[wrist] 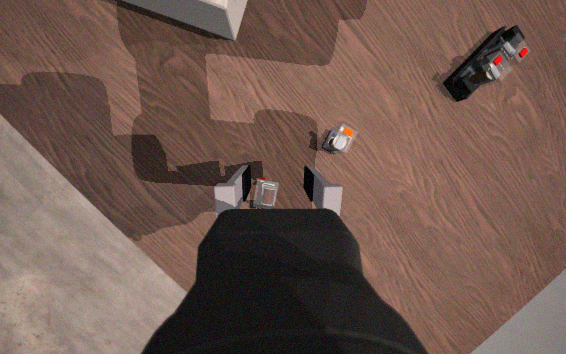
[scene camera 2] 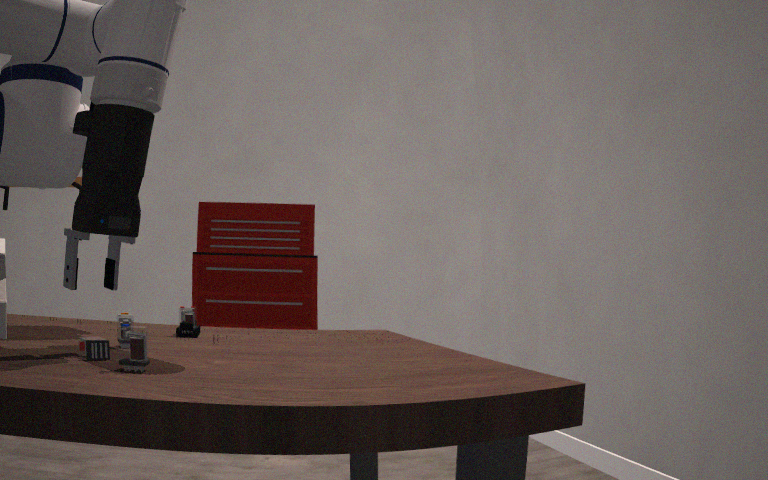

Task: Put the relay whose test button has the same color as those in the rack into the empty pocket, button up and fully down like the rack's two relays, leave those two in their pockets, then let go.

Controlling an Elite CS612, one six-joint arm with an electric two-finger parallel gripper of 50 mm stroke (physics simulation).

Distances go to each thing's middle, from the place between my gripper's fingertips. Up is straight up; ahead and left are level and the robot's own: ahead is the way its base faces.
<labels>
I see the black rack (wrist: 461, 88) 11 cm ahead of my hand, 30 cm to the left of it and 6 cm below it.
</labels>
